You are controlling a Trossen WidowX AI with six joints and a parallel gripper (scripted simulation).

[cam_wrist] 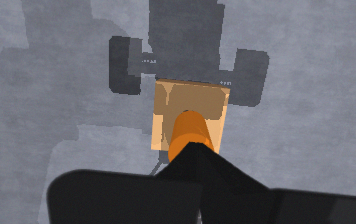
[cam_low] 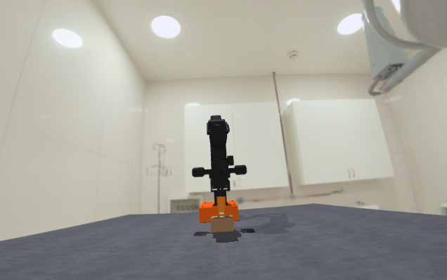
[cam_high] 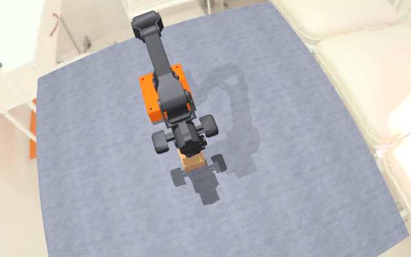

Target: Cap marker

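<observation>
Right now my gripper tip is 3 cm above the orange cap. From my gripper tip the other things lie so: tan holder block (9 cm below); white marker (4 cm below).
</observation>
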